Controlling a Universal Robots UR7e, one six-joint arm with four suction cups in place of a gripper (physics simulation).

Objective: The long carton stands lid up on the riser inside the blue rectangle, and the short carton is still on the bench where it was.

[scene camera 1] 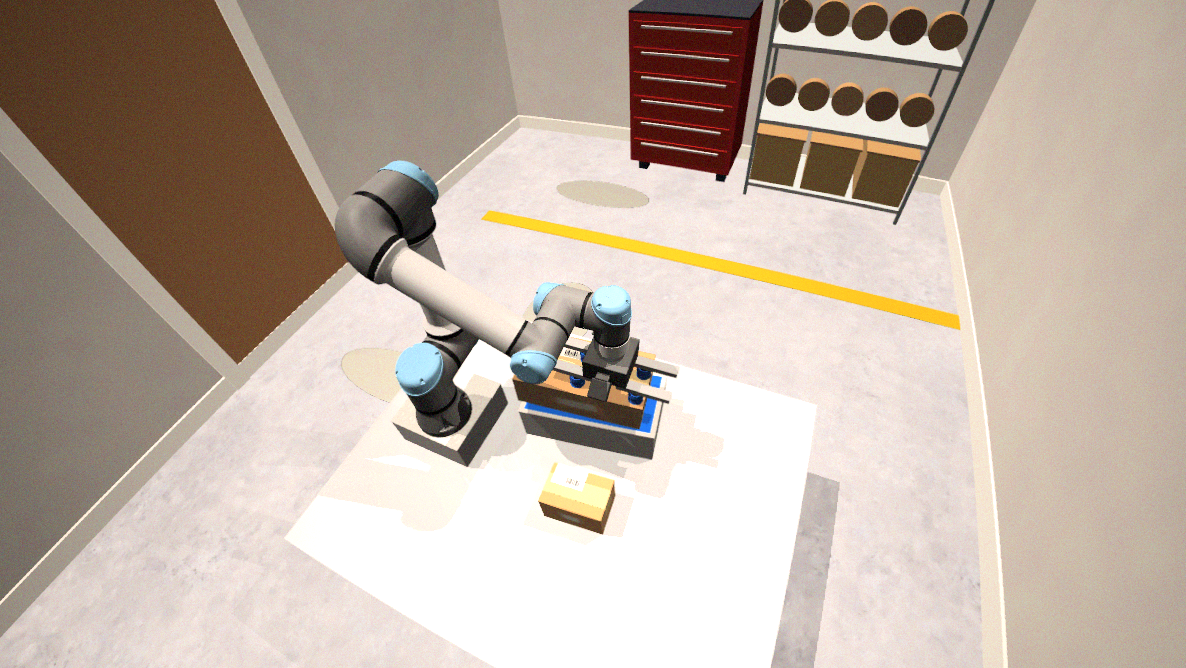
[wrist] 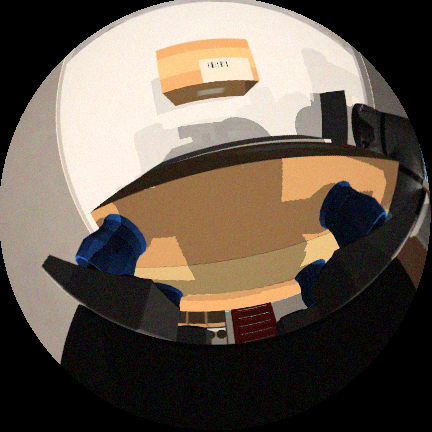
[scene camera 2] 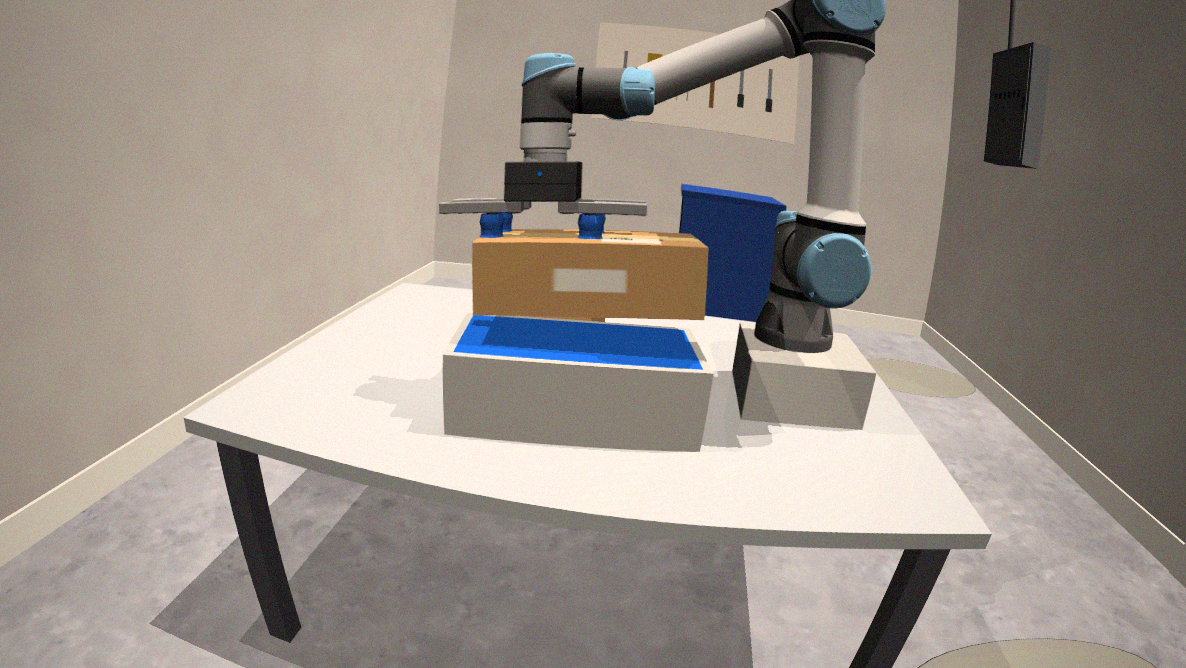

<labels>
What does the suction head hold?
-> A long carton.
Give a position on the suction head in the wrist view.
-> At 115,246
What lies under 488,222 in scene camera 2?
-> The suction head.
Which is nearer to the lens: the long carton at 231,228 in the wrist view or the short carton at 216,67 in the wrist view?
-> The long carton.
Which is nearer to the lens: the long carton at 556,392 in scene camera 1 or the riser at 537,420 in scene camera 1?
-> The long carton.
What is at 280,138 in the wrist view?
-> A riser.
</labels>
